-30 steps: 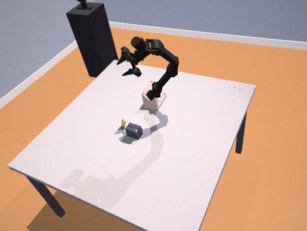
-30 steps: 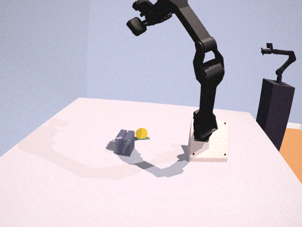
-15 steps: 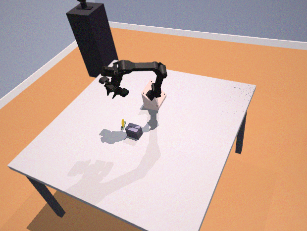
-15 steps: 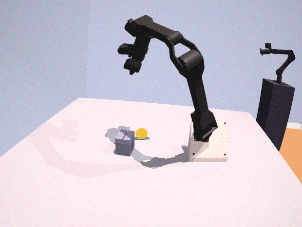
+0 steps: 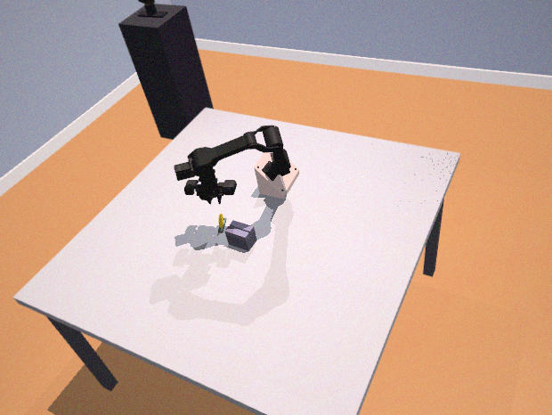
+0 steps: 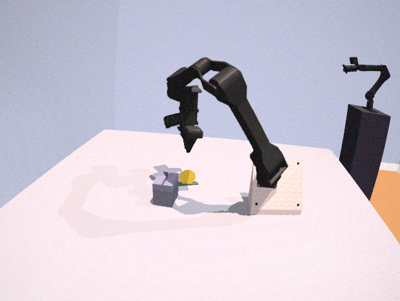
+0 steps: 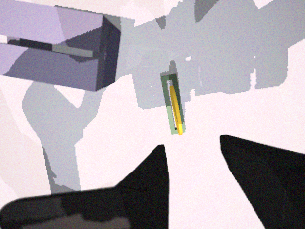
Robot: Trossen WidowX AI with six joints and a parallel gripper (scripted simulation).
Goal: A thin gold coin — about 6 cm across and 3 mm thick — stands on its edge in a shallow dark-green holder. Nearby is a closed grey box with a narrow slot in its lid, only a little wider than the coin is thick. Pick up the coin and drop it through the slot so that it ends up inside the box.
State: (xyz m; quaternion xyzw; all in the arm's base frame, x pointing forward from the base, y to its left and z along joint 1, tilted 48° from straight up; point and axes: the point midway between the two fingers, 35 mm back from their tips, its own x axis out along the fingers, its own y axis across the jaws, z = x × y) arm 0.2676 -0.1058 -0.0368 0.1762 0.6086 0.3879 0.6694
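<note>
The thin gold coin is 100 mm below my gripper tip.
</note>
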